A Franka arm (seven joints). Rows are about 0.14 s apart.
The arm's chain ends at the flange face. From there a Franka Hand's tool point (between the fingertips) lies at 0.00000 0.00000 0.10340 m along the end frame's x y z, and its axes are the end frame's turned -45 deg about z.
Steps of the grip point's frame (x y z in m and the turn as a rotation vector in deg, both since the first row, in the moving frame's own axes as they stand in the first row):
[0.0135, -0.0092, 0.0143, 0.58, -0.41, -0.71]
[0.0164, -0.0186, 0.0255, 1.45, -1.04, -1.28]
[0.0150, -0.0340, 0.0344, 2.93, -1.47, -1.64]
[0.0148, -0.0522, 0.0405, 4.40, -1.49, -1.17]
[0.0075, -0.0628, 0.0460, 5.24, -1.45, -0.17]
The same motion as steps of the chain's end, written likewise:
[0.0043, -0.0158, 0.0143, 0.12, -0.70, -0.71]
[0.0016, -0.0243, 0.0256, 0.29, -1.76, -1.28]
[-0.0078, -0.0329, 0.0346, 1.03, -3.11, -1.64]
[-0.0189, -0.0437, 0.0408, 2.06, -4.16, -1.17]
[-0.0306, -0.0449, 0.0465, 2.68, -4.73, -0.17]

